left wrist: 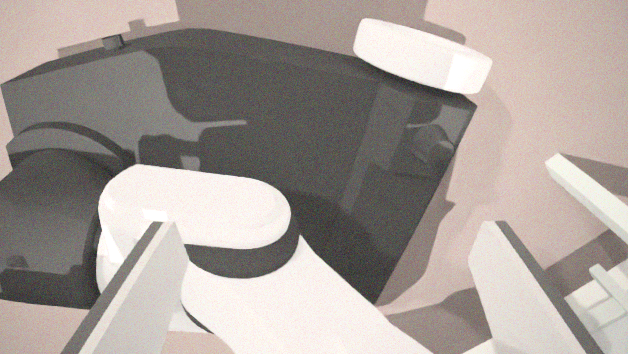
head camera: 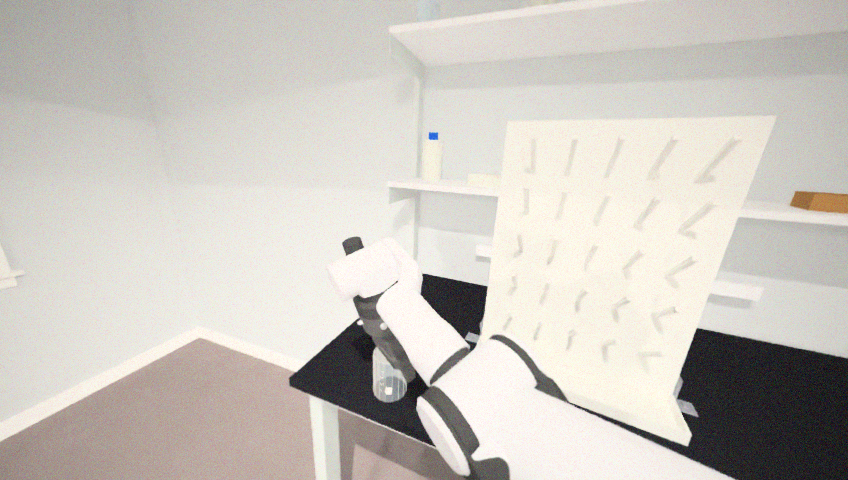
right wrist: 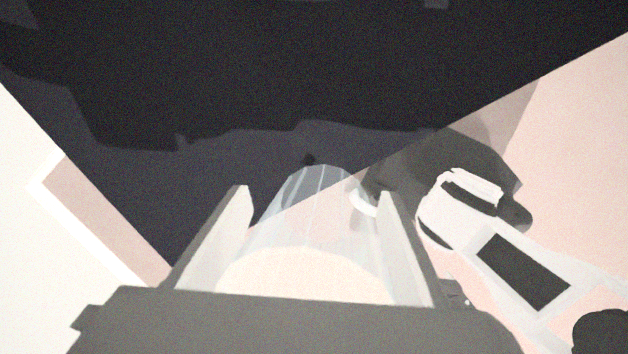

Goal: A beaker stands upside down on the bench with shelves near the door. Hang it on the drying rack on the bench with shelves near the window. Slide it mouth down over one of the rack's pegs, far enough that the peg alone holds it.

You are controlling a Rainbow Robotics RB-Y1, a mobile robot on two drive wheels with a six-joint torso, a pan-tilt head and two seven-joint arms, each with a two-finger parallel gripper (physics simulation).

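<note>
The clear beaker (head camera: 387,380) (right wrist: 312,215) is between the fingers of my right gripper (head camera: 397,364) (right wrist: 313,200), which is shut on it. In the head view it shows against the bench's near left corner, left of the rack and apart from it. Its height above the bench is hard to tell. The drying rack (head camera: 642,126) is a tall cream board with rows of slanting pegs, and the pegs in view are bare. My forearm hides part of the rack's lower left. My left gripper (left wrist: 328,242) is open and empty, with the robot's base behind it in the left wrist view.
The black bench top (head camera: 773,380) (right wrist: 250,65) ends at a front edge below the rack. Shelves (head camera: 452,189) behind it hold a blue-capped bottle (head camera: 432,159) and an orange-brown box (head camera: 824,202). A pale surface (right wrist: 30,240) fills the left of the right wrist view.
</note>
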